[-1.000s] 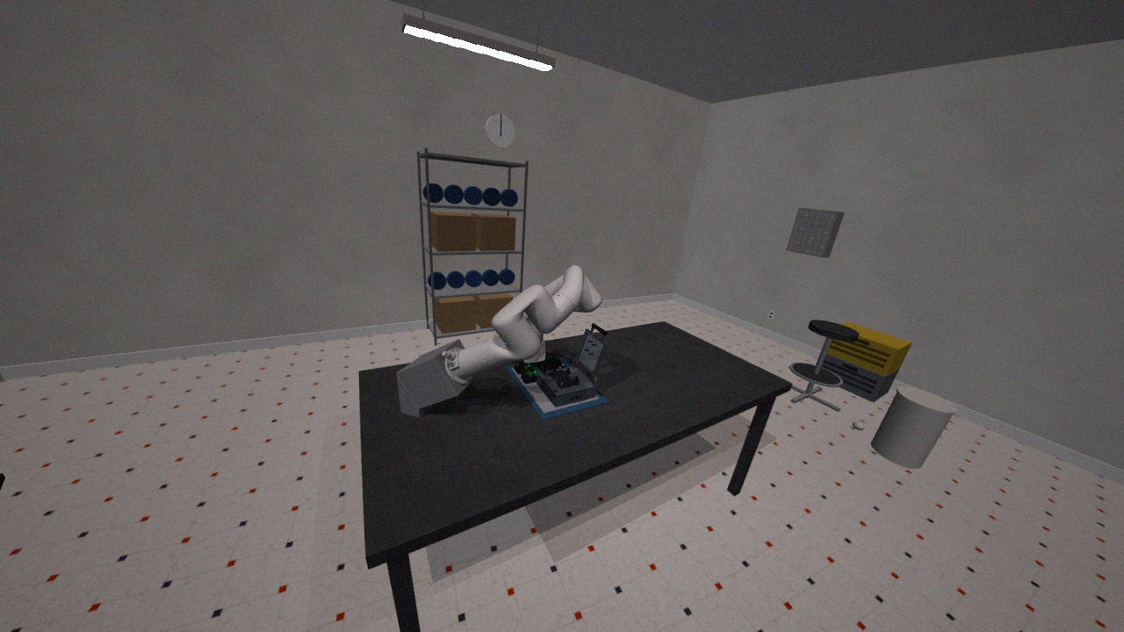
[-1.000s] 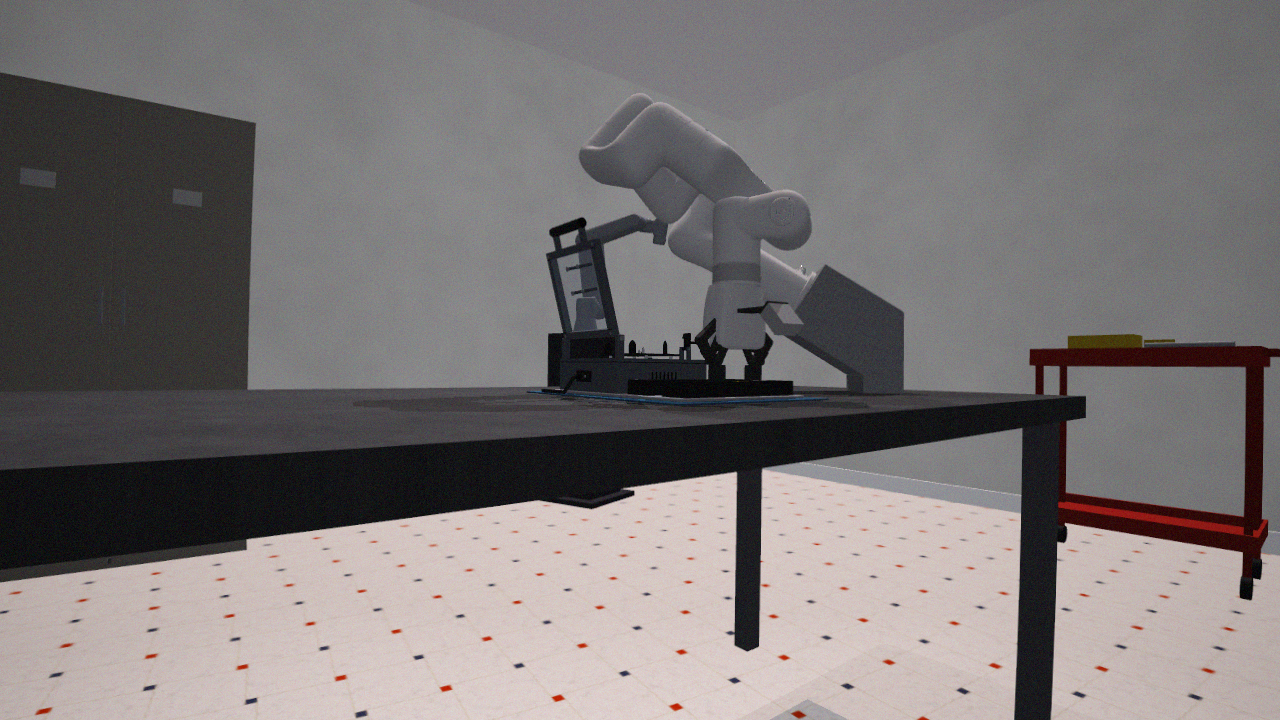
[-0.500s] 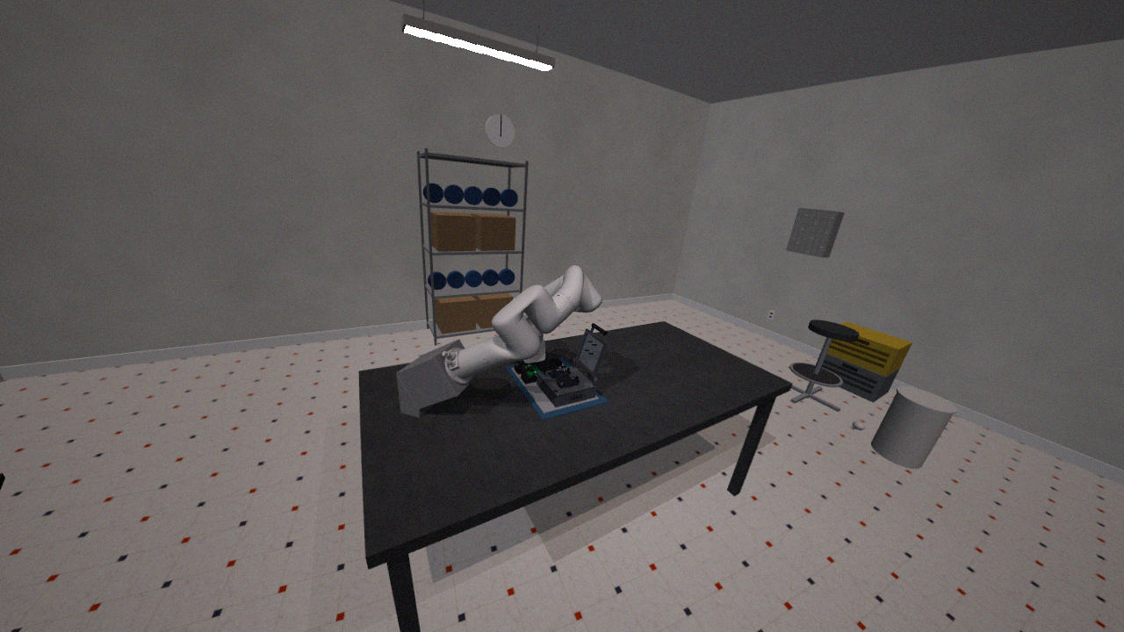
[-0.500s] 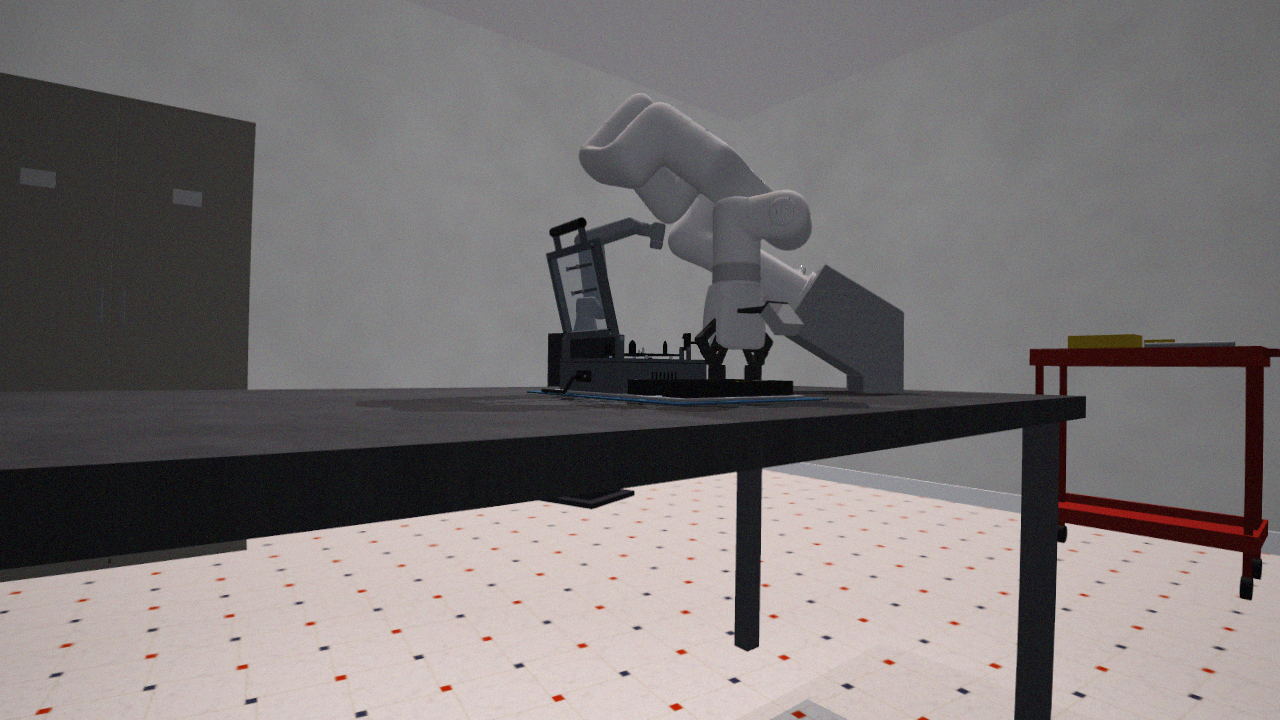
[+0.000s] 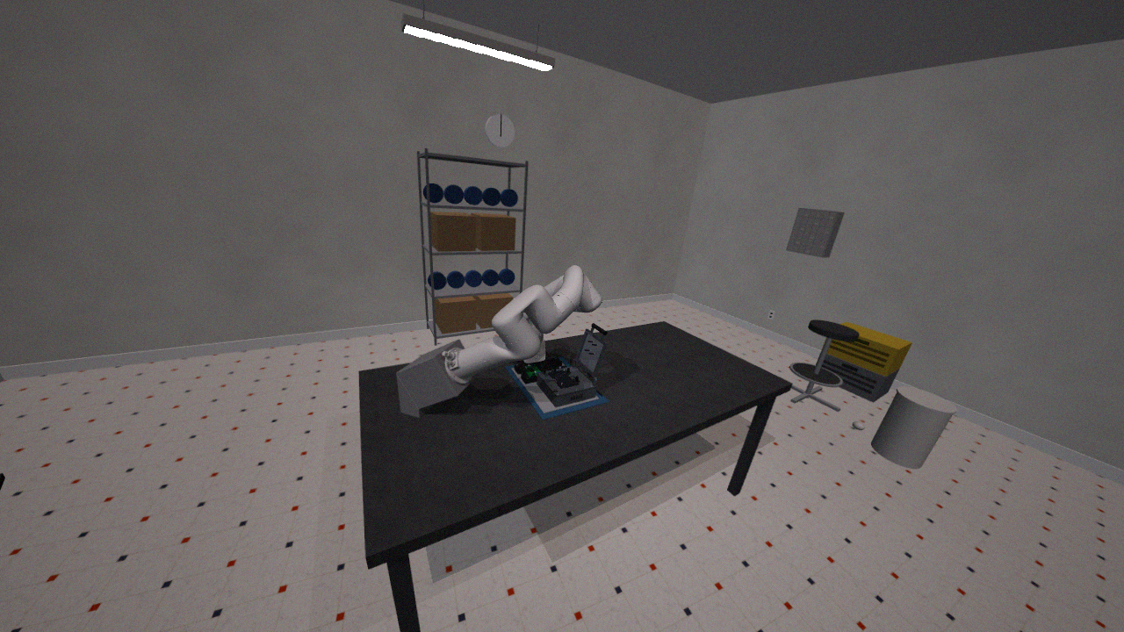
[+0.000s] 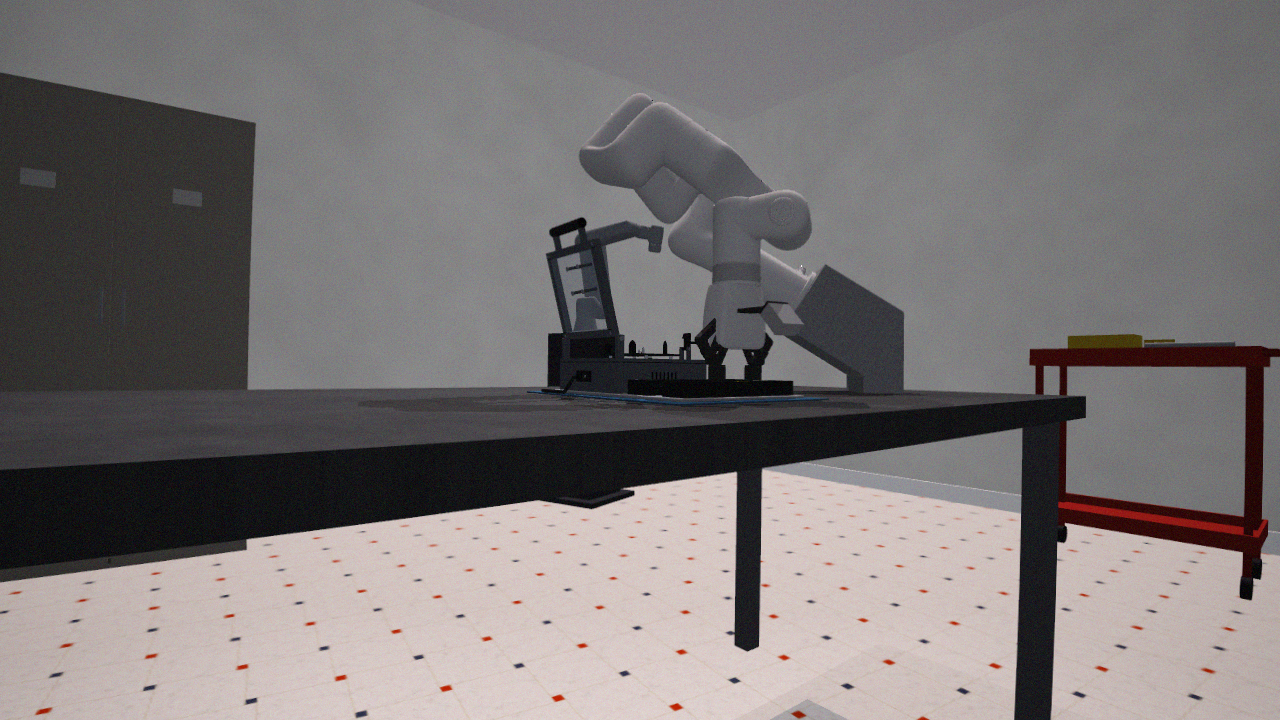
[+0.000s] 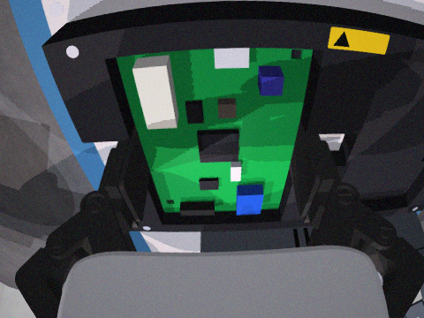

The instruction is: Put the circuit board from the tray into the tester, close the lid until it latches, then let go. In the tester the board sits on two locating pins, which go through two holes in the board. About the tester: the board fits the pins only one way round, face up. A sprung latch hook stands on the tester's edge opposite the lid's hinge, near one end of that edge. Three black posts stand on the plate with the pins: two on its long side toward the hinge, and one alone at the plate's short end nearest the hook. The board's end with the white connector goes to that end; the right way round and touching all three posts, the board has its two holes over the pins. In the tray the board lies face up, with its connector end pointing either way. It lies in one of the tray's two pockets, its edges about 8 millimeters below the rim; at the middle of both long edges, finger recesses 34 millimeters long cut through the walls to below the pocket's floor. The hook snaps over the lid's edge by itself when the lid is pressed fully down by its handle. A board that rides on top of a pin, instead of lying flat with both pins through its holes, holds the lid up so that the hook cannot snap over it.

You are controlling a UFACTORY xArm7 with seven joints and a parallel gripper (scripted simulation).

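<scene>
Now: hand 40 mm past the latch hook, 100 mm to the left of it and 60 mm below it. Round my hand: tester 30 mm ahead, 160 mm to the right, 90 mm above; circuit board right at my hand; lid 110 mm ahead, 230 mm to the right, 160 mm above.
</scene>
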